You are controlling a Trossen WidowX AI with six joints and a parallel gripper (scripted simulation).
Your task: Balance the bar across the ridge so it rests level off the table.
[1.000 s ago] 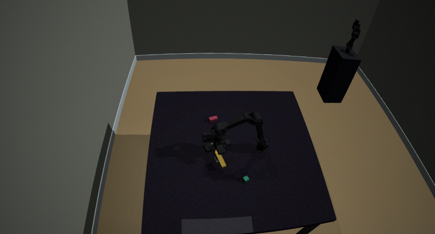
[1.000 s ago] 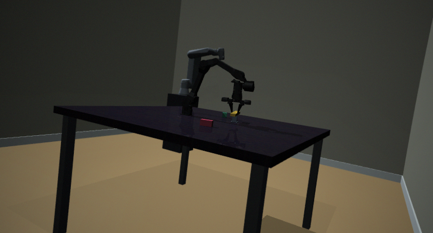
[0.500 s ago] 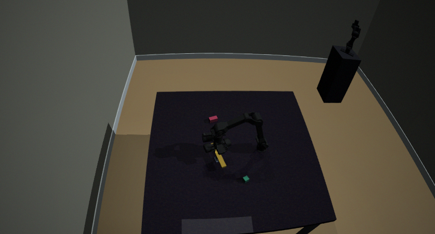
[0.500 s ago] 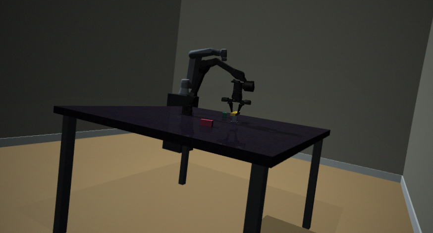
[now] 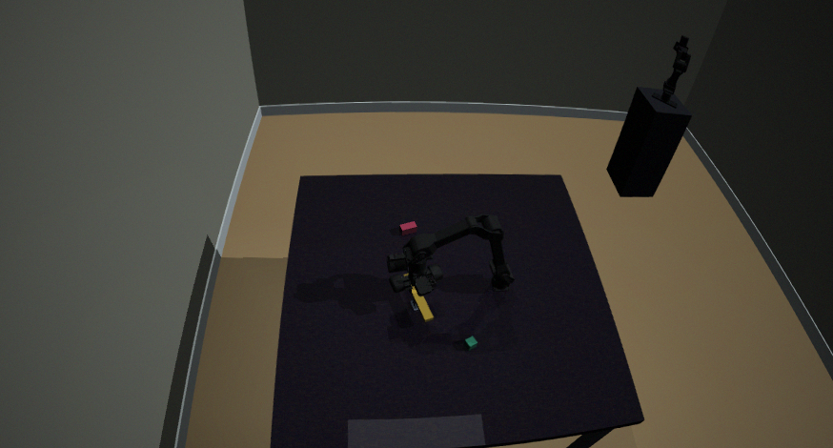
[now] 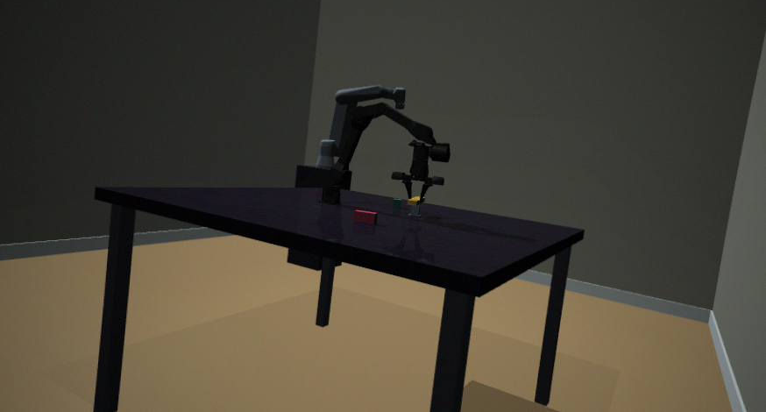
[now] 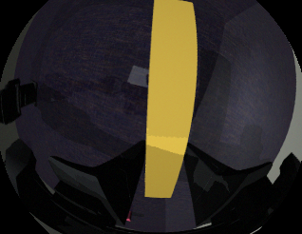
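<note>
Now: gripper tip 1 cm past the yellow bar and 3 cm to the right of it. Also, from my gripper tip: green cube: 19 cm behind, 21 cm to the left, 4 cm below; then red block: 1 cm ahead, 34 cm to the right, 4 cm below.
</note>
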